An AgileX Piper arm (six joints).
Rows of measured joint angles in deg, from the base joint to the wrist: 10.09, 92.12, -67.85, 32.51, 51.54, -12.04; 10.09, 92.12, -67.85, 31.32, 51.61, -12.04; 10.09, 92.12, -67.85, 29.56, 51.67, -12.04; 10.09, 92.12, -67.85, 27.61, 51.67, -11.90; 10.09, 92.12, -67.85, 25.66, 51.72, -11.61; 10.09, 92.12, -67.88, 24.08, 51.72, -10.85; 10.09, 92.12, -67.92, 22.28, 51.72, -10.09; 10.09, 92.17, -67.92, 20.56, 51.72, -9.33; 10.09, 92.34, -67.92, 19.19, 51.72, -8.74; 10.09, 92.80, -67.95, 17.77, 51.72, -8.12; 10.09, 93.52, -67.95, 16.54, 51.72, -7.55; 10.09, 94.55, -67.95, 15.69, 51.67, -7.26; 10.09, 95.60, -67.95, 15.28, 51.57, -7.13; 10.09, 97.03, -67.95, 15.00, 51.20, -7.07; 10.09, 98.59, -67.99, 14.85, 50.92, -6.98; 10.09, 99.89, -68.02, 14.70, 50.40, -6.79
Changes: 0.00, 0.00, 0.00, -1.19, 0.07, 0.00; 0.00, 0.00, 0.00, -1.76, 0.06, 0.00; 0.00, 0.00, 0.00, -1.95, 0.00, 0.14; 0.00, 0.00, 0.00, -1.95, 0.05, 0.29; 0.00, 0.00, -0.03, -1.58, 0.00, 0.76; 0.00, 0.00, -0.04, -1.80, 0.00, 0.76; 0.00, 0.05, 0.00, -1.72, 0.00, 0.76; 0.00, 0.17, 0.00, -1.37, 0.00, 0.59; 0.00, 0.46, -0.03, -1.42, 0.00, 0.62; 0.00, 0.72, 0.00, -1.23, 0.00, 0.57; 0.00, 1.03, 0.00, -0.85, -0.05, 0.29; 0.00, 1.05, 0.00, -0.41, -0.10, 0.13; 0.00, 1.43, 0.00, -0.28, -0.37, 0.06; 0.00, 1.56, -0.04, -0.15, -0.28, 0.09; 0.00, 1.30, -0.03, -0.15, -0.52, 0.19
